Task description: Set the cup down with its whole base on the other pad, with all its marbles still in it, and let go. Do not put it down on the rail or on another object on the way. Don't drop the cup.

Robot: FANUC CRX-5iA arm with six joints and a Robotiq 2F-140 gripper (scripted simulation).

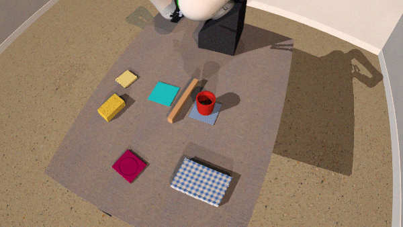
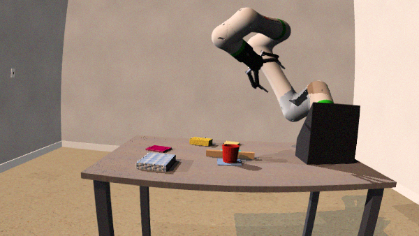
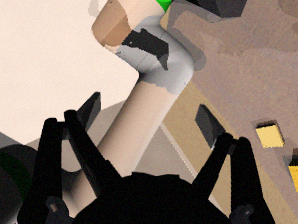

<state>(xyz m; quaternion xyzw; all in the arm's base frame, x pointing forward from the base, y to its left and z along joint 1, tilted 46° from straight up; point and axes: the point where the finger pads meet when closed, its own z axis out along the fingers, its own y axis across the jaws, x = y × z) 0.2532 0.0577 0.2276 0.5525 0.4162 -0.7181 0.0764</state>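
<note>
My gripper is now 22 cm short of the red cup, 20 cm to the right of it and 35 cm above it. Round my hand: wooden rail 21 cm ahead, 10 cm to the left, 37 cm below.
</note>
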